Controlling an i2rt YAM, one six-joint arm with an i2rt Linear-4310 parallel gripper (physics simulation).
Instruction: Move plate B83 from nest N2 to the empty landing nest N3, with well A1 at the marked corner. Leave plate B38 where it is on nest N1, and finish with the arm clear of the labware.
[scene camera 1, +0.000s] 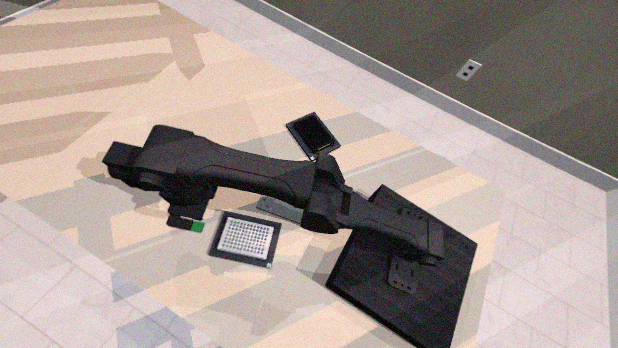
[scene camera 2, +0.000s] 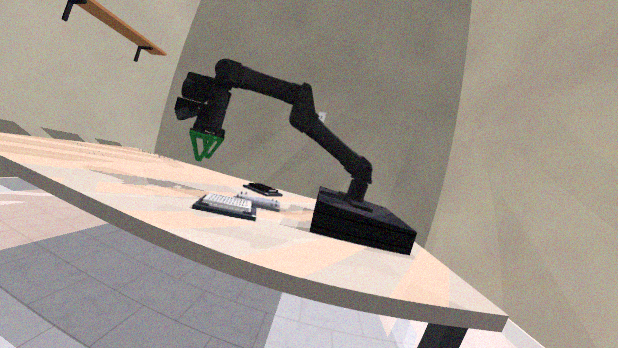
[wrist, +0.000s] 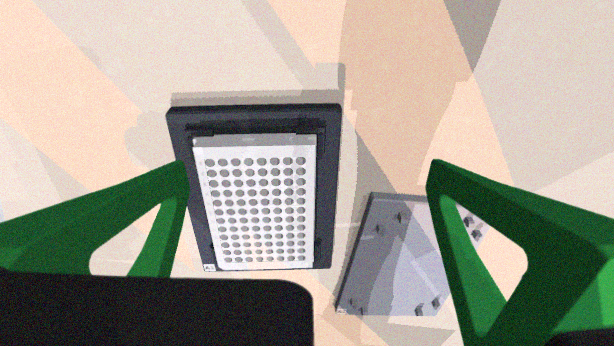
Labels:
gripper: scene camera 1; scene camera 2; wrist 307, 173
same spot on gripper: (scene camera 2: 196, 132) = (scene camera 1: 174, 227)

